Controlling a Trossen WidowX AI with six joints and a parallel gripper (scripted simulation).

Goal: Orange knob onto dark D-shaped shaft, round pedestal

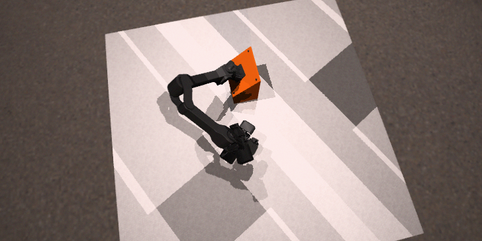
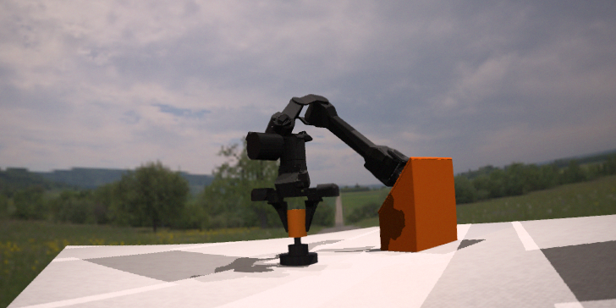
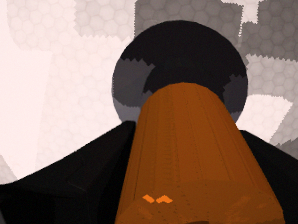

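My gripper tip is now 2 cm below the orange knob. The rest, counted from my gripper tip: dark pedestal with shaft (4 cm below).
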